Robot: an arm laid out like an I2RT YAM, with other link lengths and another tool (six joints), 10 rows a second.
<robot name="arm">
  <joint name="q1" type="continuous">
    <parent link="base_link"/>
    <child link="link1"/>
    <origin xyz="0 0 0.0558"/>
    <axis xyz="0 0 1"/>
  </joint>
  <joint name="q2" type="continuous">
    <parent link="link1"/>
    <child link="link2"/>
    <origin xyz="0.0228 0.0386 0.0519"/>
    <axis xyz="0 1 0"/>
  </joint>
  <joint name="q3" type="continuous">
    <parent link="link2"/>
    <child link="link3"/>
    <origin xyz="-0.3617 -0.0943 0"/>
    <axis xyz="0 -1 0"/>
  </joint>
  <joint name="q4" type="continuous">
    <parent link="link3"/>
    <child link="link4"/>
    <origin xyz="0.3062 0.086 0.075"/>
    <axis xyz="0 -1 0"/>
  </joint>
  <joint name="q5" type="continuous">
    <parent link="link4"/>
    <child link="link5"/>
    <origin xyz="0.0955 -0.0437 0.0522"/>
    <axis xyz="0 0 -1"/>
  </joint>
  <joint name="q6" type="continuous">
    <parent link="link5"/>
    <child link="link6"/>
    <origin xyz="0.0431 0 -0.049"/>
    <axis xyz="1 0 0"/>
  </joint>
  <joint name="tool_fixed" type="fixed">
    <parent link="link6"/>
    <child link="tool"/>
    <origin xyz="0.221 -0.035 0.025" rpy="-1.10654 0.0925 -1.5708"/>
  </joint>
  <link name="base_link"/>
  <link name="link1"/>
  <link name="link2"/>
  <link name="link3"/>
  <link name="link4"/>
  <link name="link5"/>
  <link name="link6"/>
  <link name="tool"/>
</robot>
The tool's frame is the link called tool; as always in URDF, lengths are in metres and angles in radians. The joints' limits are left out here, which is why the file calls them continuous.
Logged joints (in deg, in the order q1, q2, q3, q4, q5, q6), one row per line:
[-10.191, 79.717, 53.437, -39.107, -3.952, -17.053]
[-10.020, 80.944, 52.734, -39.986, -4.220, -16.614]
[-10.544, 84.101, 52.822, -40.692, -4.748, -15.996]
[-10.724, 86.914, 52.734, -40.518, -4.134, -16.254]
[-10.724, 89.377, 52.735, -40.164, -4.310, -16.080]
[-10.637, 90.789, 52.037, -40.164, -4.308, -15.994]
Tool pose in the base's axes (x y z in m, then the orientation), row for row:
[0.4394, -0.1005, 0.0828, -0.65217, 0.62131, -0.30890, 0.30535]
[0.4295, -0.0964, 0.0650, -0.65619, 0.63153, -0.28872, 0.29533]
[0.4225, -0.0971, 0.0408, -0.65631, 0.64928, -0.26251, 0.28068]
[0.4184, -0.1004, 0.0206, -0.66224, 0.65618, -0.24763, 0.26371]
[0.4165, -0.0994, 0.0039, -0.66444, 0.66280, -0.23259, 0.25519]
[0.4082, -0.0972, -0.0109, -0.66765, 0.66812, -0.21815, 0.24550]
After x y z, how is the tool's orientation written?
As a quaternion, x y z w.
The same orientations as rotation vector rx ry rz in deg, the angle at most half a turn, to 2 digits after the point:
[-98.92, 94.24, -46.86]
[-100.03, 96.27, -44.01]
[-100.79, 99.71, -40.31]
[-102.58, 101.64, -38.36]
[-103.37, 103.12, -36.19]
[-104.40, 104.47, -34.11]

